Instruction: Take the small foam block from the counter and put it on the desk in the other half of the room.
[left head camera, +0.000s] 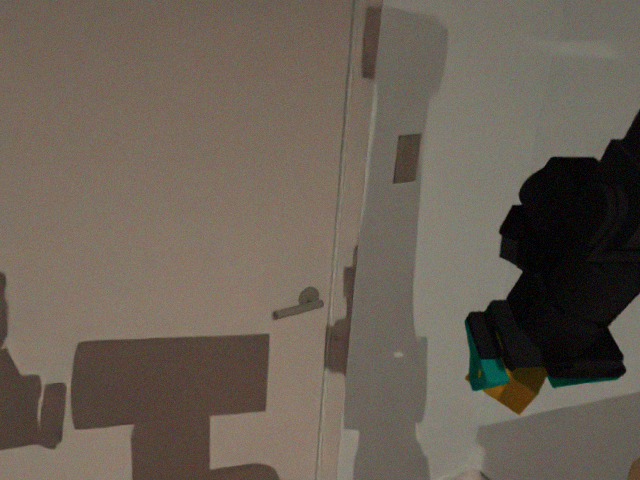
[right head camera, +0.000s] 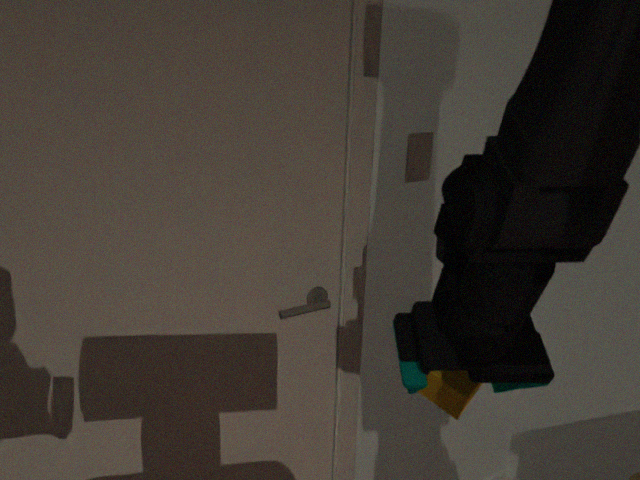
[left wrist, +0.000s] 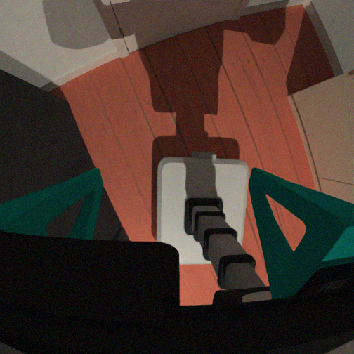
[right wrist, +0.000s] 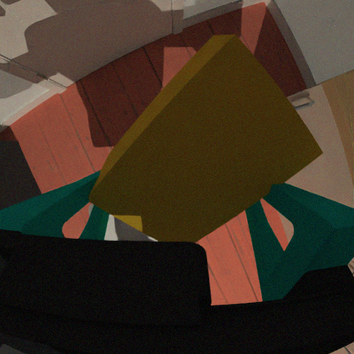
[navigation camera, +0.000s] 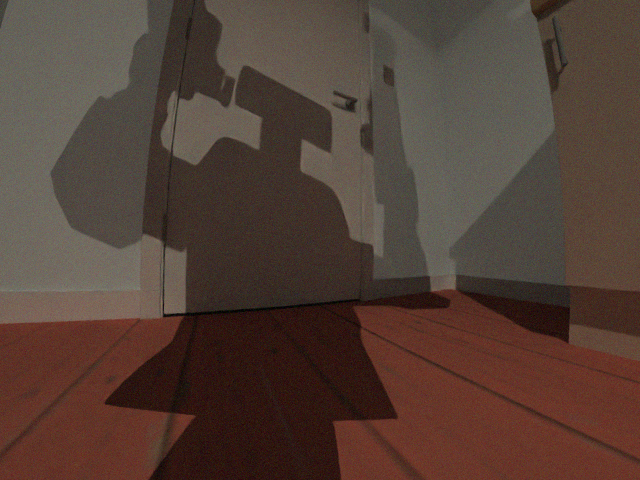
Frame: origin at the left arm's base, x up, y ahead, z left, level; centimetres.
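Seen in the pictures: right gripper, fingertip midpoint: (left head camera: 511, 383) (right head camera: 451, 386).
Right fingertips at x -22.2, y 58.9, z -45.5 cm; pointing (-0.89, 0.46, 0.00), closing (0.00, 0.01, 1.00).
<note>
A point is followed by its place in that frame.
The yellow foam block (left head camera: 516, 392) @(z -44.5, x -21.4, y 56.3 cm) (right head camera: 452, 395) @(z -44.6, x -21.0, y 56.0 cm) (right wrist: 210, 140) is held in the air, turned so that one corner points down in the head views. My right gripper (left head camera: 522, 379) @(z -45.5, x -22.2, y 58.8 cm) (right head camera: 457, 384) @(z -45.5, x -22.2, y 58.8 cm) (right wrist: 177, 175) is shut on it, with teal fingers on both sides. Part of the block is hidden behind the dark gripper body. My left gripper (left wrist: 175, 176) is open and empty in the left wrist view, above the robot's white base (left wrist: 172, 220). The desk does not show as such in these views.
A closed door (left head camera: 206, 206) @(z -15.2, x -23.6, y 120.1 cm) (right head camera: 206, 206) @(z -15.3, x -23.5, y 120.1 cm) (navigation camera: 268, 232) @(z -5.0, x -111.9, y 115.5 cm) with a lever handle (left head camera: 299, 304) @(z -35.9, x -49.9, y 129.4 cm) (right head camera: 305, 304) @(z -35.4, x -49.9, y 129.3 cm) (navigation camera: 345, 100) @(z -35.7, x -47.0, y 129.5 cm) stands in front, crossed by the robot's shadow. A beige cabinet (navigation camera: 602, 155) @(z -84.5, x -96.9, y 69.9 cm) (left wrist: 327, 130) is at the right. A dark panel (left wrist: 40, 150) stands at the left in the left wrist view.
</note>
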